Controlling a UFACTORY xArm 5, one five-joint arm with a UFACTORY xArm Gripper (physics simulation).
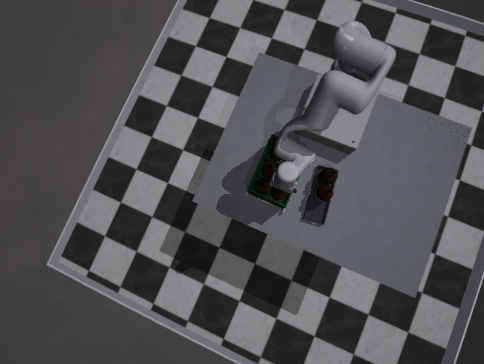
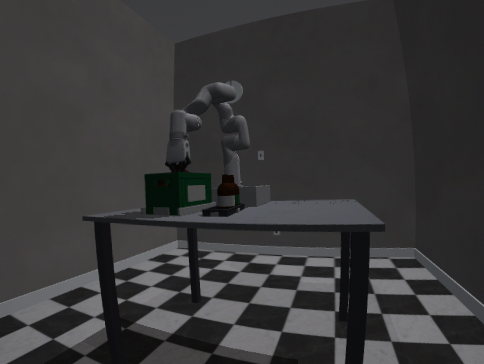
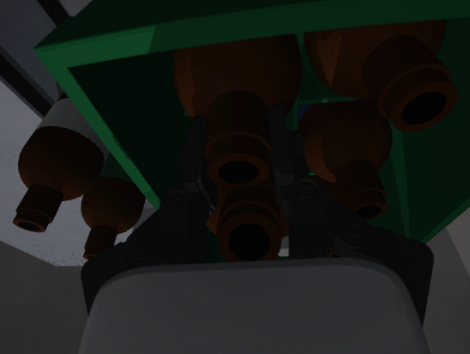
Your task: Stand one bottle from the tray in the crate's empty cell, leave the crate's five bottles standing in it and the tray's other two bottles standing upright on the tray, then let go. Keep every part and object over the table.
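Places are measured from the arm's base along level axes (x left, y back, z up), in metres.
Pixels of known places: gripper, fingertip midpoint: [image 3: 240,130].
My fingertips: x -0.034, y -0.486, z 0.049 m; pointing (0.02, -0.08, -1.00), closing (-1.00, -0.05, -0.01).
Note:
Behind a point stands the place of what it marks.
My gripper [image 1: 284,188] {x -0.034, y -0.486, z 0.049 m} [image 2: 178,166] [image 3: 240,130] {x -0.034, y -0.486, z 0.049 m} is over the corner cell of the green crate [image 1: 271,201] {x -0.043, y -0.549, z -0.005 m} [image 2: 165,197] {x -0.049, y -0.552, z -0.026 m} [image 3: 107,43] {x -0.001, y -0.549, z 0.077 m} nearest the tray's bare end. It is shut on the neck of a brown bottle [image 1: 278,194] {x -0.029, y -0.512, z 0.048 m} [image 3: 237,70] {x -0.035, y -0.518, z 0.046 m}, which is upright with its shoulder down inside that cell; its base is hidden. A second bottle neck [image 3: 250,222] {x -0.038, y -0.487, z 0.103 m} shows behind it under the palm; whether it touches the fingers I cannot tell. Other crate bottles [image 1: 261,186] {x -0.111, y -0.514, z 0.064 m} [image 1: 269,168] {x -0.115, y -0.426, z 0.064 m} [image 3: 357,142] {x -0.114, y -0.443, z 0.022 m} stand upright. Two bottles [image 1: 328,175] {x 0.135, y -0.335, z 0.033 m} [image 1: 325,192] {x 0.151, y -0.414, z 0.047 m} stand upright on the tray [image 1: 315,214] {x 0.176, y -0.506, z -0.094 m} [image 2: 215,212] {x 0.186, y -0.548, z -0.083 m}.
The white robot base block [image 1: 345,127] {x 0.118, y -0.083, z 0.003 m} [image 2: 257,195] {x 0.205, y -0.139, z -0.044 m} stands behind the crate and tray. The grey table [image 1: 380,200] {x 0.430, y -0.305, z -0.098 m} [image 2: 305,212] {x 0.493, y -0.397, z -0.098 m} extends to the right of the tray. The crate is near the table's front left edge.

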